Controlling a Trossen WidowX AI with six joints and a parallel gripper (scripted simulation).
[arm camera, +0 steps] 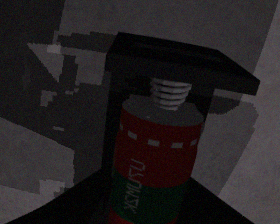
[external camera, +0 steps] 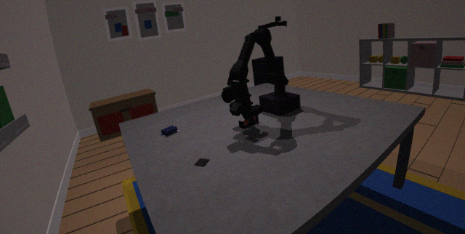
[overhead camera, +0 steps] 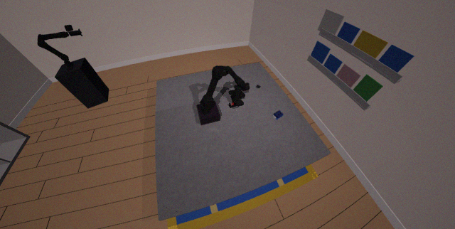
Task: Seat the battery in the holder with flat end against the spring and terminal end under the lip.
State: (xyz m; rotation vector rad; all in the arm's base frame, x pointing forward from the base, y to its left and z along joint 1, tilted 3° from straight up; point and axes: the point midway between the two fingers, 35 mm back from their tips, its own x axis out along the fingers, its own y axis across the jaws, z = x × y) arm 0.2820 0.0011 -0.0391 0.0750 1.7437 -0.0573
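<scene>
My gripper tip is 10 mm below the battery. Round my gripper tip: small dark flat piece (370 mm ahead, 90 mm to the left, 10 mm below).
</scene>
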